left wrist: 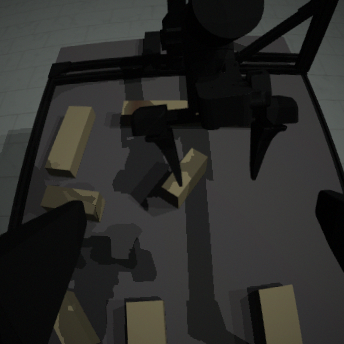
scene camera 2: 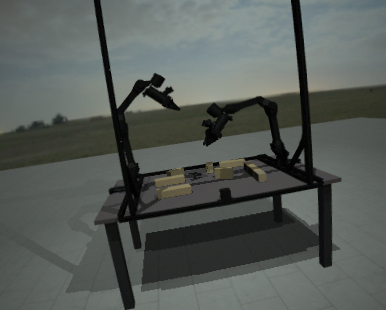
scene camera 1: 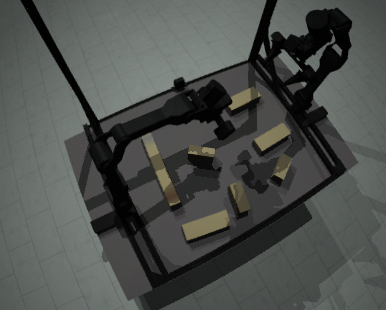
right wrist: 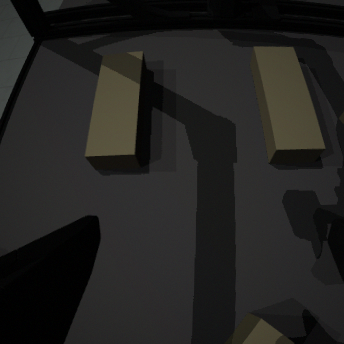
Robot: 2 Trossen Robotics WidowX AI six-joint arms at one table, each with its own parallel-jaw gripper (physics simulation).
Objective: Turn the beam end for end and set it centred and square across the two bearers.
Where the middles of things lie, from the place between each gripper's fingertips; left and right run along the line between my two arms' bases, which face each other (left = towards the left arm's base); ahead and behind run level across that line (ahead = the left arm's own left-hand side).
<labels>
My right gripper is now 28 cm to the left of the beam (scene camera 1: 171, 195), 20 cm above it and 1 cm short of it.
Right now my left hand is 3 cm past the beam, 39 cm to the left of it and 41 cm above it.
</labels>
